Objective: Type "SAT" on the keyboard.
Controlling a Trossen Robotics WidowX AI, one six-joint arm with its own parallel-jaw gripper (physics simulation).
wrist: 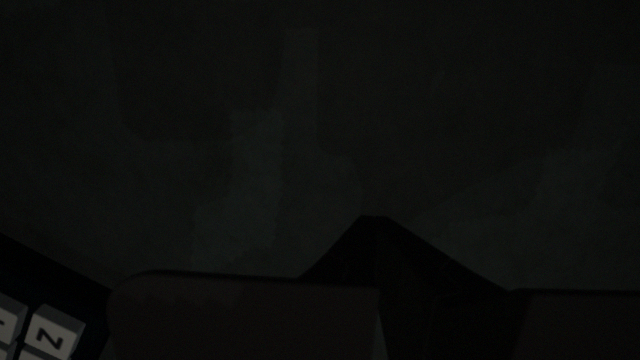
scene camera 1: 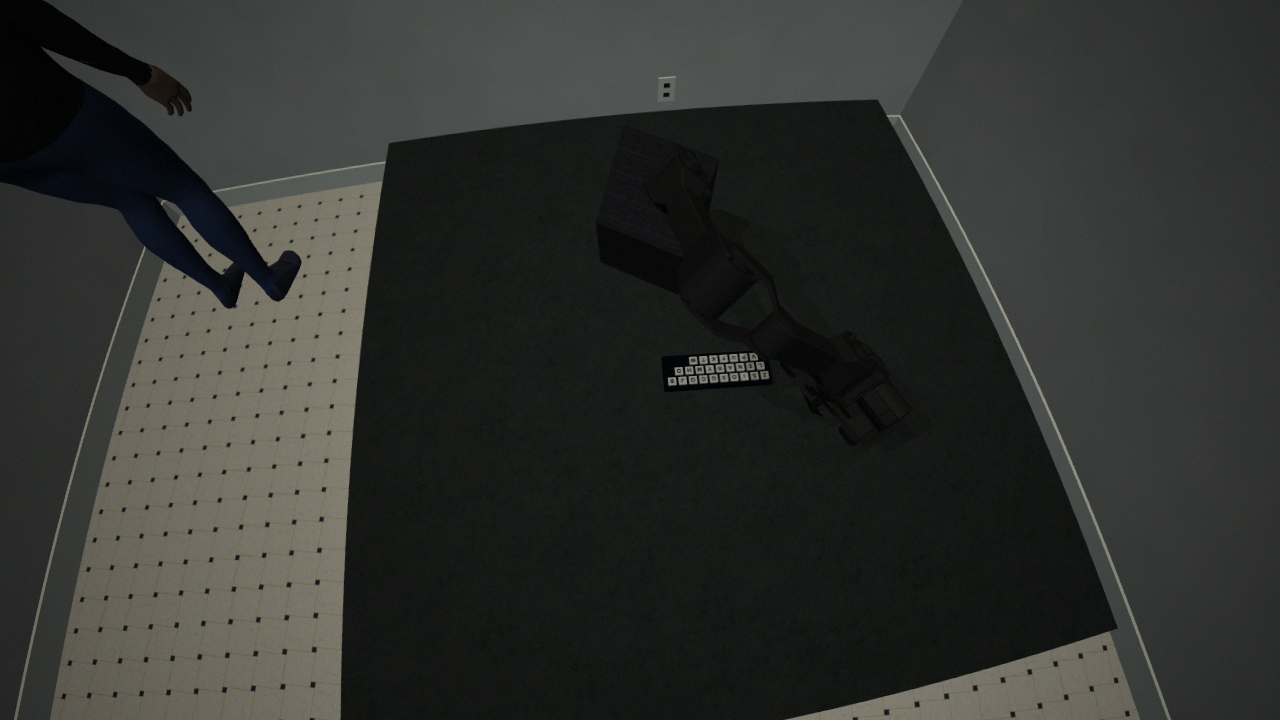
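Seen in the pictures: gripper, fingertip midpoint: [wrist: 371, 230] [scene camera 1: 812, 409]; arm's base, origin of the base link: [scene camera 1: 682, 176].
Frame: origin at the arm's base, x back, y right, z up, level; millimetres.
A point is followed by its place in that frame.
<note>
The black keyboard with white lettered keys [scene camera 1: 716, 368] @(x -271, y 45, z -207 mm) [wrist: 50, 336] @(x -320, y -32, z -207 mm) lies flat on the dark mat, near its middle in the scene view. In the wrist view a corner of it shows at the lower left, with a Z key readable and parts of other keys at the frame edge. My gripper [scene camera 1: 848, 435] [wrist: 371, 230] @(x -413, y -84, z -221 mm) is shut and empty. It is over the dark mat to the right of the keyboard and a little nearer the front in the scene view, apart from the keys. The fingers are very dark, and their height above the mat is hard to tell.
The arm reaches from a dark block [scene camera 1: 640, 201] @(x 17, y 70, z -48 mm) at the back of the dark mat [scene camera 1: 537, 537] @(x -415, y 451, z -223 mm), passing close to the keyboard's right end. A person [scene camera 1: 134, 165] stands at the left by the tiled floor [scene camera 1: 205, 447]. Grey walls rise behind and to the right.
</note>
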